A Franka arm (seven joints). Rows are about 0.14 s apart.
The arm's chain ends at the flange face. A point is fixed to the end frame.
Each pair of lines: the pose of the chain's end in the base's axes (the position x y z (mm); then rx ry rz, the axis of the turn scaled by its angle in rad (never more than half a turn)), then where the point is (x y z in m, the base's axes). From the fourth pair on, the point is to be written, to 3 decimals.
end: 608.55 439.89 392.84 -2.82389 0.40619 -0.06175
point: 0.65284 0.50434 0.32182
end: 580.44 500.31 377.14 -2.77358 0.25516 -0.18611
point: 0.62611 0.57180 0.31420
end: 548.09 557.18 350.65 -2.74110 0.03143 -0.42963
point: 0.59624 0.63409 0.29657
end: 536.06 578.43 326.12 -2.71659 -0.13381 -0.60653
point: 0.585 0.658 0.277
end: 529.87 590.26 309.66 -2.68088 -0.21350 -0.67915
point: 0.578 0.673 0.264
